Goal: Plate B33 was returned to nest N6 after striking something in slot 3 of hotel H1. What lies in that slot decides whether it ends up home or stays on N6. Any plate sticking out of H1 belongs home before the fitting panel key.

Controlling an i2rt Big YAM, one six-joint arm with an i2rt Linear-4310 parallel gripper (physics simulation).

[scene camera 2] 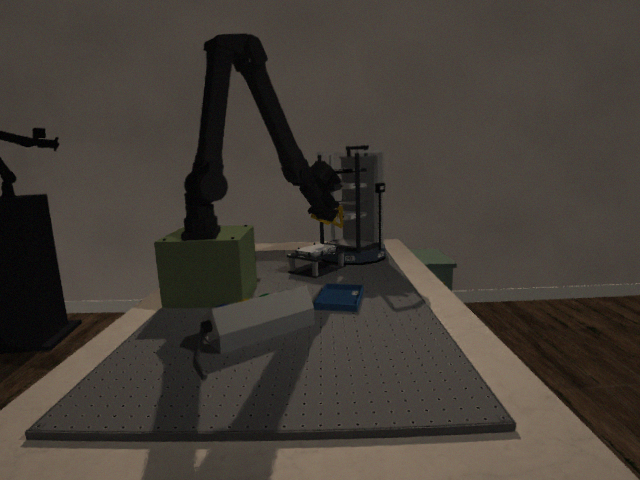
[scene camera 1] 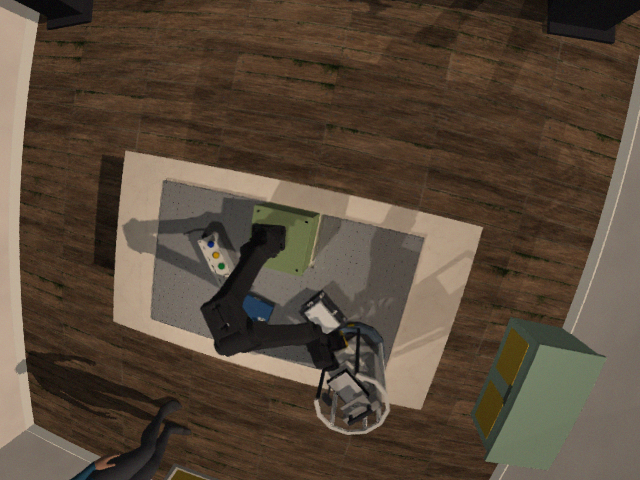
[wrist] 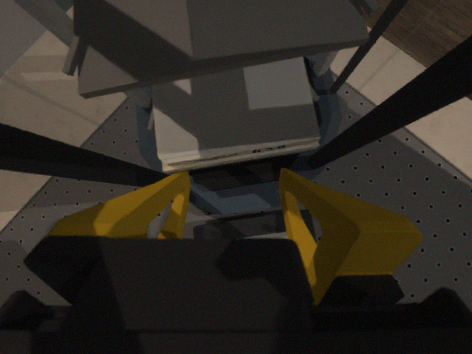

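Pixels of known places: gripper, fingertip midpoint: (scene camera 2: 335,225) (scene camera 1: 340,347) (wrist: 234,176); arm's base at its link origin: (scene camera 2: 202,235) (scene camera 1: 269,236).
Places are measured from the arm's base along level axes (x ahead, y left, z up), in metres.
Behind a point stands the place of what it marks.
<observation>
My gripper (scene camera 1: 341,338) @[x 0.414, y 0.282, z -0.038 m] (scene camera 2: 328,219) @[x 0.414, y 0.282, z -0.038 m] (wrist: 234,176) @[x 0.414, y 0.282, z -0.038 m] is open and empty, its yellow fingers apart at the front of hotel H1 (scene camera 1: 386,400) @[x 0.450, y 0.450, z 0.217 m] (scene camera 2: 357,206) @[x 0.479, y 0.224, z 0.031 m] (wrist: 245,201) @[x 0.402, y 0.269, z -0.132 m]. In the wrist view a pale plate (wrist: 215,125) @[x 0.428, y 0.300, z -0.004 m] lies low in H1 beyond the fingertips. Its front edge bears a label too blurred to read surely. A grey level (wrist: 225,30) @[x 0.447, y 0.301, z 0.035 m] above it hides its rear part. A white plate (scene camera 1: 324,314) @[x 0.309, y 0.207, z -0.098 m] (scene camera 2: 313,251) @[x 0.315, y 0.148, z -0.097 m] lies on a legged nest stand (scene camera 2: 315,267) @[x 0.315, y 0.108, z -0.139 m] beside H1; no nest number is readable. The white key panel (scene camera 1: 208,251) @[x 0.100, y -0.284, z -0.099 m] (scene camera 2: 263,320) @[x 0.155, y -0.304, z -0.130 m] has blue, yellow and green keys. Slot 3's contents cannot be identified.
A blue tray (scene camera 1: 258,308) @[x 0.348, y -0.086, z -0.169 m] (scene camera 2: 338,298) @[x 0.346, y -0.104, z -0.169 m] lies between the key panel and the nest stand. The arm stands on a green block (scene camera 1: 297,248) @[x 0.032, y 0.105, z 0.002 m] (scene camera 2: 199,273) @[x -0.003, y -0.074, z -0.085 m]. Dark upright posts (wrist: 400,97) @[x 0.478, y 0.237, z 0.009 m] (wrist: 75,155) @[x 0.378, y 0.341, z 0.011 m] of H1 flank the fingers. A person (scene camera 1: 149,449) is beyond the table.
</observation>
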